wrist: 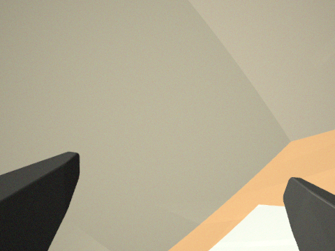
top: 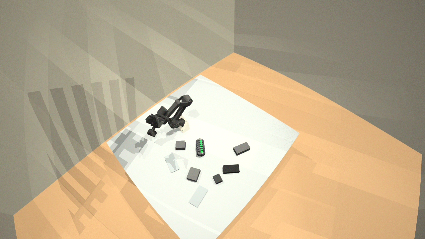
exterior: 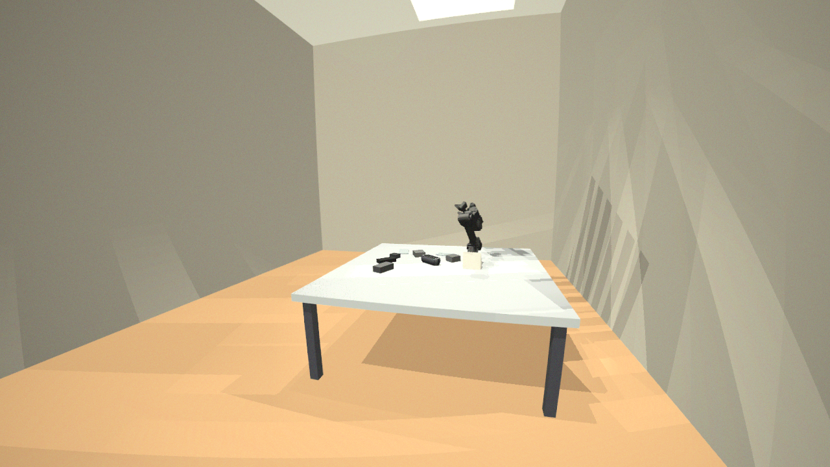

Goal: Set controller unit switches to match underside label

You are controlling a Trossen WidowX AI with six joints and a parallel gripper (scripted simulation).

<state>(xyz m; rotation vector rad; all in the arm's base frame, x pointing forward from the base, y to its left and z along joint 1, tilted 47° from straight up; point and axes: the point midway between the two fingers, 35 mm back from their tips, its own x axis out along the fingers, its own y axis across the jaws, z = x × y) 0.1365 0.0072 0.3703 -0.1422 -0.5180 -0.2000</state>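
Now: gripper tip 34 cm above the grey block, 27 cm short of it and 4 cm to the right of it. Also, from my gripper tip: black cube 43 cm ahead, 34 cm below, 14 cm to the left; pale flat plate 42 cm ahead, 35 cm below, 5 cm to the right.
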